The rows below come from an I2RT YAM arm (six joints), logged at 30 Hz.
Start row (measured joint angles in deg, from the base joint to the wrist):
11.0, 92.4, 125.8, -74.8, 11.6, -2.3
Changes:
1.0, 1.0, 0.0, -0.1, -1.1, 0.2
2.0, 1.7, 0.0, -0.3, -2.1, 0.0
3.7, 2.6, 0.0, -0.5, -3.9, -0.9
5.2, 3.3, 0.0, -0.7, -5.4, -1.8
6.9, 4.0, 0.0, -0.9, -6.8, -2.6
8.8, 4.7, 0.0, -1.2, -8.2, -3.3
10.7, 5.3, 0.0, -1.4, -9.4, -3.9
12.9, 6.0, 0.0, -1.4, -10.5, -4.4
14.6, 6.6, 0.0, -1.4, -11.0, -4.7
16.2, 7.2, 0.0, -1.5, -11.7, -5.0
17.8, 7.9, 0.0, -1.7, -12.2, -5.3
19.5, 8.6, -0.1, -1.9, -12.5, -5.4
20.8, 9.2, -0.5, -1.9, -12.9, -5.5
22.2, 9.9, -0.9, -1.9, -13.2, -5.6
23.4, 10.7, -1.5, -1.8, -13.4, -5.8
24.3, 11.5, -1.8, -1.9, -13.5, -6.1
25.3, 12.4, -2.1, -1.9, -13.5, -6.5
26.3, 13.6, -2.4, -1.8, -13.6, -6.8
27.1, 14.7, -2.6, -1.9, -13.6, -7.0
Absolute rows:
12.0, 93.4, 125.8, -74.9, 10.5, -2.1
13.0, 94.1, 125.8, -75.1, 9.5, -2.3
14.7, 95.0, 125.8, -75.3, 7.7, -3.2
16.2, 95.7, 125.8, -75.5, 6.2, -4.1
17.9, 96.4, 125.8, -75.7, 4.8, -4.9
19.8, 97.1, 125.8, -76.0, 3.4, -5.6
21.7, 97.7, 125.8, -76.2, 2.2, -6.2
23.9, 98.4, 125.8, -76.2, 1.1, -6.7
25.6, 99.0, 125.8, -76.2, 0.6, -7.0
27.2, 99.6, 125.8, -76.3, -0.1, -7.3
28.8, 100.3, 125.8, -76.5, -0.6, -7.6
30.5, 101.0, 125.7, -76.7, -0.9, -7.7
31.8, 101.6, 125.3, -76.7, -1.3, -7.8
33.2, 102.3, 124.9, -76.7, -1.6, -7.9
34.4, 103.1, 124.3, -76.6, -1.8, -8.1
35.3, 103.9, 124.0, -76.7, -1.9, -8.4
36.3, 104.8, 123.7, -76.7, -1.9, -8.8
37.3, 106.0, 123.4, -76.6, -2.0, -9.1
38.1, 107.1, 123.2, -76.7, -2.0, -9.3

